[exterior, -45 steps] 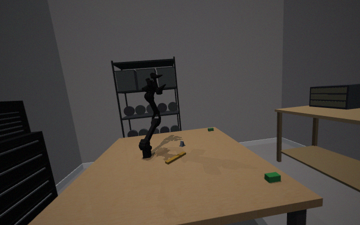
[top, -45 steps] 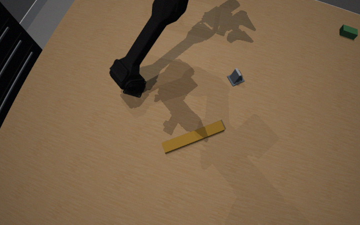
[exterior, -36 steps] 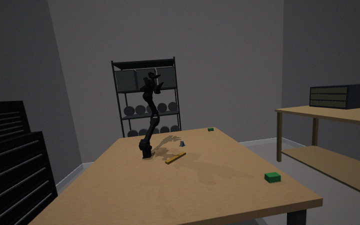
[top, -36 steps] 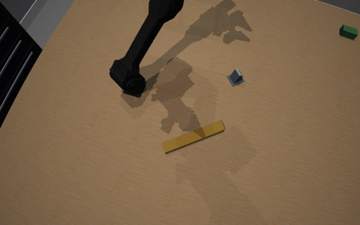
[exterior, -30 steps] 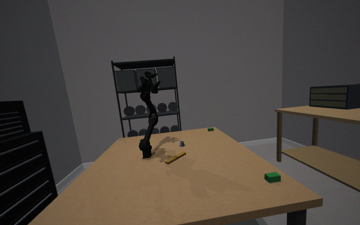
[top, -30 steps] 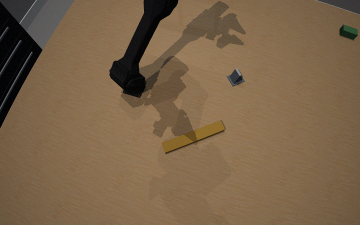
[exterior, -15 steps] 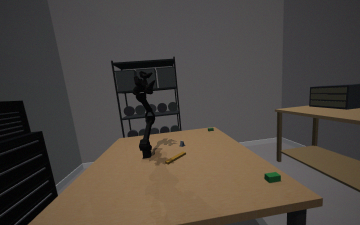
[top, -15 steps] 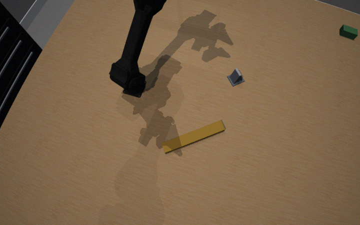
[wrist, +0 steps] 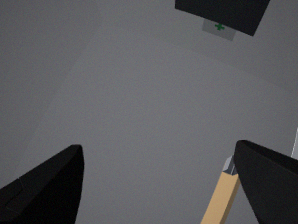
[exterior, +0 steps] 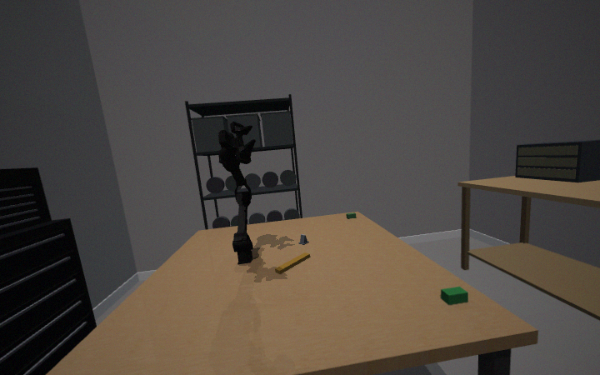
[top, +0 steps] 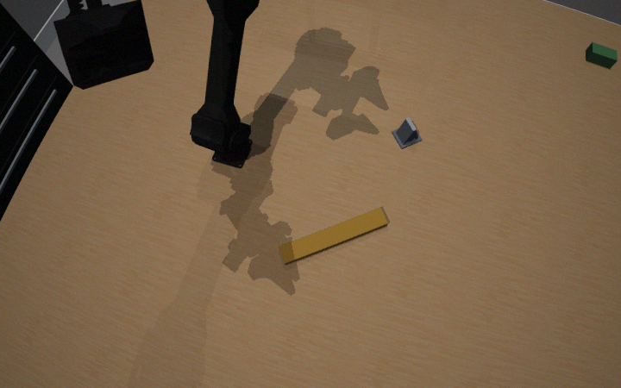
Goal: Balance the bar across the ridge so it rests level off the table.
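The yellow bar is 610 mm below my gripper tip, 110 mm ahead of it and 60 mm to the left of it. The rest, counted from my gripper tip: green block 670 mm to the left, 610 mm ahead, 600 mm below.
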